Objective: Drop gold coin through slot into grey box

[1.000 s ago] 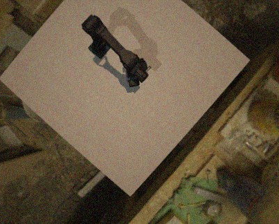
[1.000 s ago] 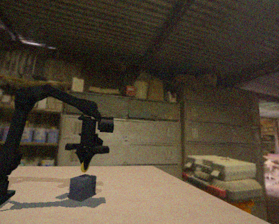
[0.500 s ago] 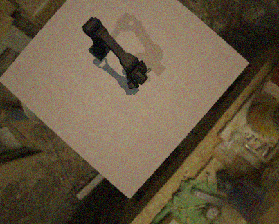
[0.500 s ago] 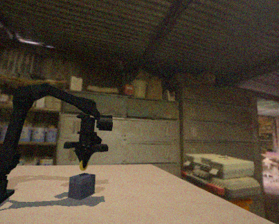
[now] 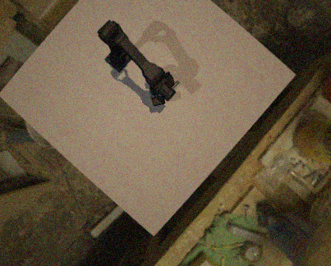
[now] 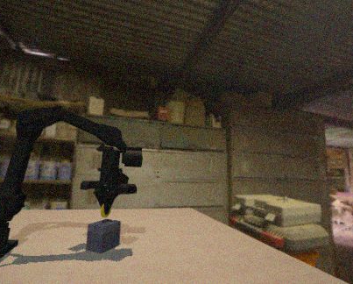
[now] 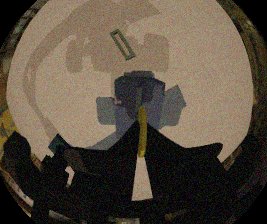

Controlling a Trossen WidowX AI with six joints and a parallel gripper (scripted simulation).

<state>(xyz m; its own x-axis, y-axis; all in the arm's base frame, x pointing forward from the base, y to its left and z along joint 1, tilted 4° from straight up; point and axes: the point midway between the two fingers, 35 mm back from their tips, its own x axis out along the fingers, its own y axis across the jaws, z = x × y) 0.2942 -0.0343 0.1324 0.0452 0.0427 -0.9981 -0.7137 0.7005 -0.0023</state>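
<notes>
The gold coin lies 10 mm above my gripper tip.
</notes>
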